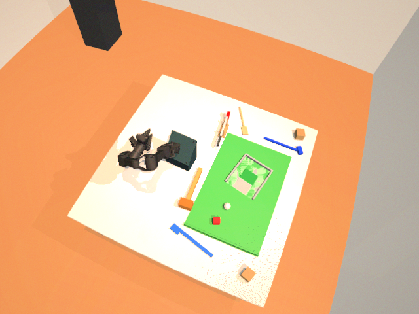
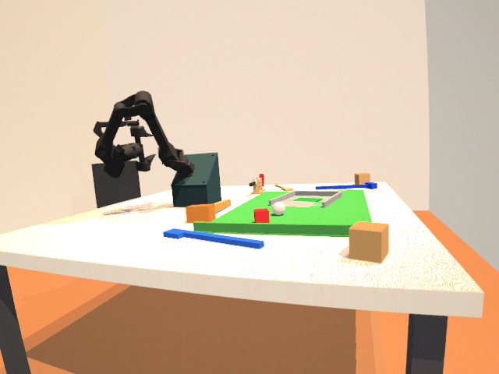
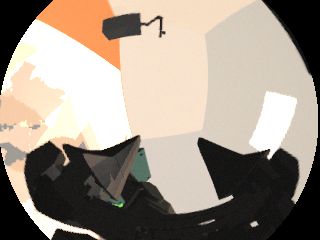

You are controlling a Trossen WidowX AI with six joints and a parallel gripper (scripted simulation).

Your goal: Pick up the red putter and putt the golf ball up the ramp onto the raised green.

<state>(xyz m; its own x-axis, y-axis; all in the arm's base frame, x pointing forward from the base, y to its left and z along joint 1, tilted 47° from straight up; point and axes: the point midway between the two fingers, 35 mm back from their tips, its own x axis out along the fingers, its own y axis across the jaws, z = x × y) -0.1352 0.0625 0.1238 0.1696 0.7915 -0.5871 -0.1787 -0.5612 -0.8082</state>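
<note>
My gripper tip is 36 cm short of the red putter, 33 cm to the right of it and 22 cm above it. Round my gripper tip: red cube 54 cm ahead, 30 cm to the right, 25 cm below; white golf ball 57 cm ahead, 19 cm to the right, 25 cm below; wooden stand 36 cm ahead, 35 cm to the left, 24 cm below.
</note>
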